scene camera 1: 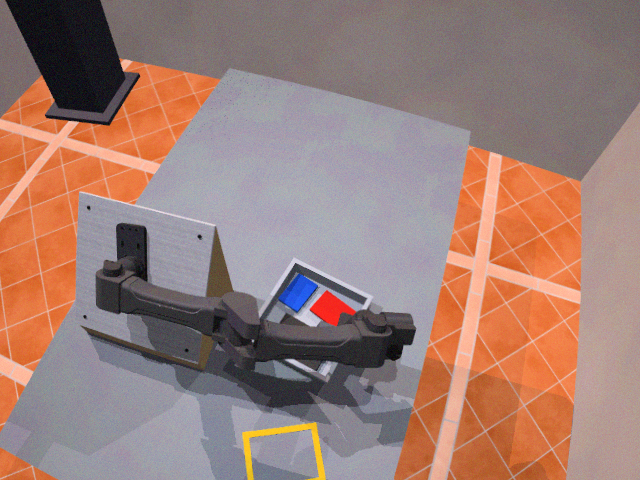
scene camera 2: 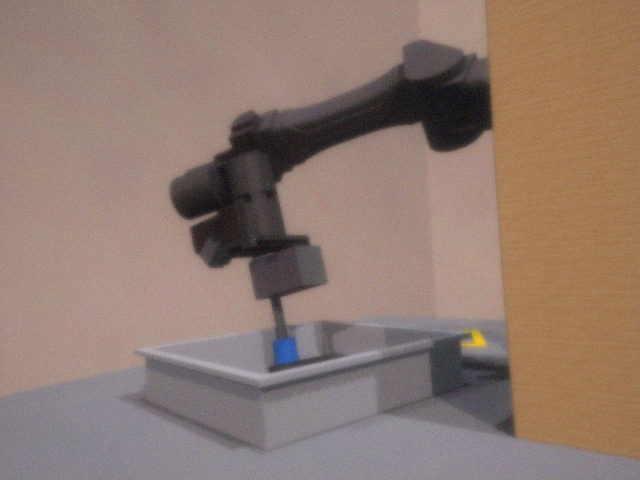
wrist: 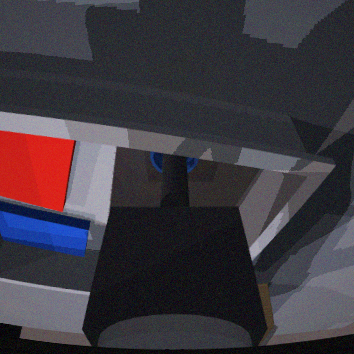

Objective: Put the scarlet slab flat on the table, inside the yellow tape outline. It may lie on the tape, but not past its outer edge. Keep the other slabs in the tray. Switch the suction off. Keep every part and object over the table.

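Places are measured from the arm's base along level axes (x back, y left, z down), in metres.
Where they show: hand, tool point: (scene camera 2: 287, 361) (wrist: 174, 131); arm's base, link origin: (scene camera 1: 133, 267).
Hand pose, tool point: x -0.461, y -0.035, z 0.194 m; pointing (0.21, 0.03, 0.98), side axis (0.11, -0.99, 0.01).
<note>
Things, the pixels of their top centre, and the offset from my tool point. "spot": a spot on its surface instead. Level surfaces: height alone.
- scarlet slab, top centre: (wrist: 21, 162) (scene camera 1: 333, 310) dx +0.013, dy +0.110, dz -0.001 m
- grey tray, top centre: (wrist: 90, 247) (scene camera 2: 300, 340) (scene camera 1: 309, 316) dx +0.068, dy +0.069, dz -0.038 m
- blue slab, top centre: (wrist: 41, 235) (scene camera 1: 298, 291) dx +0.110, dy +0.144, dz -0.001 m
- dark brown slab, surface spot: (wrist: 135, 185) spot: dx +0.045, dy +0.033, dz -0.001 m
- yellow tape outline, surface spot: (scene camera 2: 478, 338) spot: dx +0.142, dy -0.278, dz +0.011 m
- table, surface height: dz +0.012 m
The scarlet slab (scene camera 1: 328, 305) (wrist: 35, 167) lies in a compartment of the grey tray (scene camera 1: 330, 277) (scene camera 2: 320, 408) (wrist: 95, 132); the arm partly covers it in scene camera 1. A blue slab (scene camera 1: 298, 292) (wrist: 45, 232) lies in the neighbouring compartment. My suction cup (scene camera 2: 285, 351) (wrist: 174, 162), blue, is low inside the tray over a dark brown slab (wrist: 135, 185), in another compartment than the scarlet one. Whether it touches that slab I cannot tell. The suction is off and the cup holds nothing. The yellow tape outline (scene camera 1: 279, 429) (scene camera 2: 478, 338) is on the table, cut off by the lower edge in scene camera 1.
The metal-faced mounting panel (scene camera 1: 175, 219) stands on the table (scene camera 1: 336, 170) left of the tray; its wooden side (scene camera 2: 568, 232) shows in scene camera 2. The arm reaches over the tray, which has raised walls and dividers. A black pillar (scene camera 1: 82, 56) stands on the floor beyond the table.
</note>
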